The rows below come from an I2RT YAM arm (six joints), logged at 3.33 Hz.
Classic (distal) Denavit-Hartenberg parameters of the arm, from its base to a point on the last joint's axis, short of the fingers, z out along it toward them. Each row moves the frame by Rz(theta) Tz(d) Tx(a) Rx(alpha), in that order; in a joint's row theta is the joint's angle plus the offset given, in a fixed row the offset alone. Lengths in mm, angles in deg.
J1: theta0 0, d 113.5, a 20, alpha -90
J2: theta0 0, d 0, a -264, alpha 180
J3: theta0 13.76, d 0, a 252.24, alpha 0
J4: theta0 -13.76, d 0, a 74, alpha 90
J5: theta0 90, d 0, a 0, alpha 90
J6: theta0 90, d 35.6, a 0, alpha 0
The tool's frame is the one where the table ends.
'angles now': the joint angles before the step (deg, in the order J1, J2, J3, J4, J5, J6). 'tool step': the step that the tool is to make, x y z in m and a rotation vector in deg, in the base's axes. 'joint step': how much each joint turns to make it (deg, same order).
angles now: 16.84, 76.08, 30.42, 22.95, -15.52, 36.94
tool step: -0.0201, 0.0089, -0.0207, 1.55, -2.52, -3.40
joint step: 4.16, 0.09, -7.43, 11.12, 6.83, 3.38
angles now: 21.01, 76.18, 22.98, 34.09, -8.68, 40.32
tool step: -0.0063, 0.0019, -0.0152, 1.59, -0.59, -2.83
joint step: 1.44, 2.82, -3.51, 7.78, 3.66, 2.56
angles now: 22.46, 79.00, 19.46, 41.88, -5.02, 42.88
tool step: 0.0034, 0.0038, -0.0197, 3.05, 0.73, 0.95
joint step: 0.28, 7.68, -1.42, 9.88, -1.56, 2.77
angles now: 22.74, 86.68, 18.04, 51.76, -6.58, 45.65
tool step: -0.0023, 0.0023, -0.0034, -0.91, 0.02, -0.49
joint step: 0.90, 0.65, -0.46, 0.69, 1.57, -0.39
